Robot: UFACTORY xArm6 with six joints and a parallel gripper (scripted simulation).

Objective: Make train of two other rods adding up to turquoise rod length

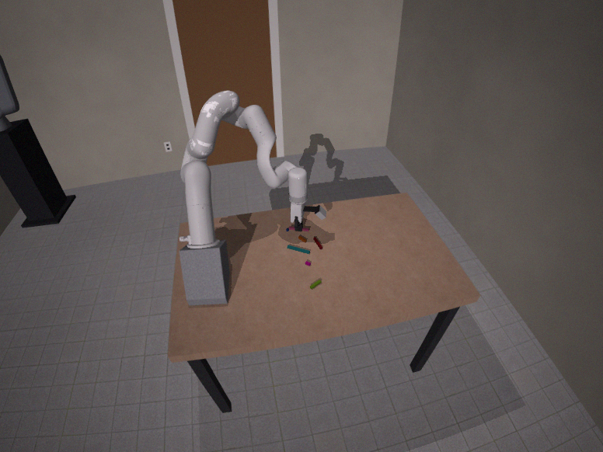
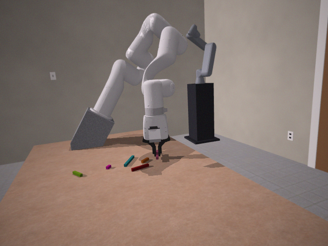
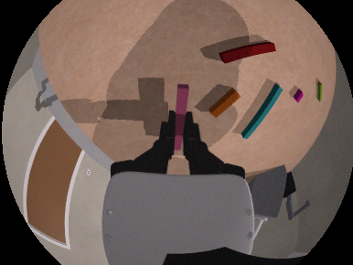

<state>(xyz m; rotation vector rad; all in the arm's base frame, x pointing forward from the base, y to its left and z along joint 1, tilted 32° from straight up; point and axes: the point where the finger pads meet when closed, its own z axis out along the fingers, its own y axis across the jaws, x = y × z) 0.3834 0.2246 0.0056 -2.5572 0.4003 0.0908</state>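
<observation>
Now: hand 50 mm past the blue rod, 30 mm above it and 20 mm to the right of it. Also, from my hand: red rod: 90 mm to the right, 70 mm ahead, 30 mm below; pink rod: 20 mm below; orange rod: 60 mm to the right, 30 mm below, 10 mm ahead.
</observation>
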